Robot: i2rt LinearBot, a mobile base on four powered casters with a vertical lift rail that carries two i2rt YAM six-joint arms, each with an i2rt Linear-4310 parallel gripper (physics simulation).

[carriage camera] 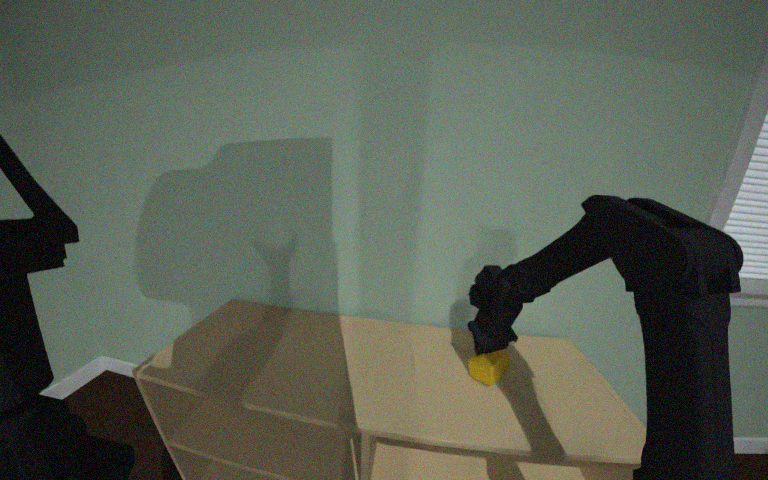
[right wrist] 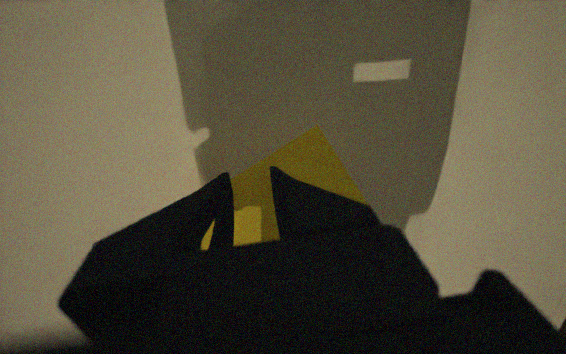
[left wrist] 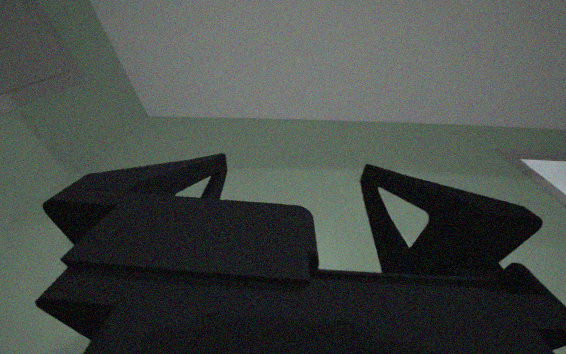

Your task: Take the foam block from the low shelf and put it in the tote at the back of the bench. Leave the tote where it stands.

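Observation:
The yellow foam block rests on the light wooden top, in its right part in the carriage view. My right gripper points down right over the block. Its fingers are close together with a narrow gap, through which the block's upper face shows; they do not grip it. The dark fingers and gripper body hide much of the block in the right wrist view. My left gripper is wide open and empty, raised in front of the green wall. The tote does not show in these views.
A wooden shelf edge shows below the top at the lower left. The green wall stands behind the furniture. A window with blinds is at the right. Part of my left arm stands at the left edge. Arm shadows fall on the wall and the wood.

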